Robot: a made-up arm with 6 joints.
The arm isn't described. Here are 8 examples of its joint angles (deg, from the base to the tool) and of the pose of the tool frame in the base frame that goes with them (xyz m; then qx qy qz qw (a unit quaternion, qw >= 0)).
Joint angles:
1: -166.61 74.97 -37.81 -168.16 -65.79 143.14
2: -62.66 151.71 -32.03 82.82 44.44 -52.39
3: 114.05 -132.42 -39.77 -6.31 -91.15 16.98
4: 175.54 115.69 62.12 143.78 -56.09 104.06
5: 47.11 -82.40 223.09 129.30 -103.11 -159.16
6: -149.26 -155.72 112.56 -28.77 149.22 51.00
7: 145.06 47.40 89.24 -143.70 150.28 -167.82
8: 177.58 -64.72 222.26 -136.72 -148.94 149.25
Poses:
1: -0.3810 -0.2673 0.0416 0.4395 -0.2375 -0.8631 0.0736
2: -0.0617 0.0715 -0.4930 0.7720 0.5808 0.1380 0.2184
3: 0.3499 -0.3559 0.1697 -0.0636 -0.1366 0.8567 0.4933
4: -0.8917 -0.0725 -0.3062 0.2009 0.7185 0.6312 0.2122
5: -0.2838 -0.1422 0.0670 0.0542 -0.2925 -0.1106 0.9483
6: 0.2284 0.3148 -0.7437 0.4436 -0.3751 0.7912 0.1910
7: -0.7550 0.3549 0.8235 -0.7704 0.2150 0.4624 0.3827
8: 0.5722 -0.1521 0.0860 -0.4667 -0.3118 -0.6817 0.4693
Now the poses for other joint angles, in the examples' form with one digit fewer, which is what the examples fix.
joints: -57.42 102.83 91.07 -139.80 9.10 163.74
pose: 0.636 -0.746 -0.114 -0.102 0.249 -0.477 0.837
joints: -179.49 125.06 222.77 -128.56 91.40 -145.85
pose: -0.604 -0.115 0.248 -0.079 -0.232 0.872 0.424
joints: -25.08 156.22 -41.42 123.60 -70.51 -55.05
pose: -0.097 0.153 -0.390 -0.343 0.758 0.554 0.010
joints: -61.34 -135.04 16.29 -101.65 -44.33 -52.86
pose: -0.306 0.633 0.100 0.005 -0.134 0.590 0.796
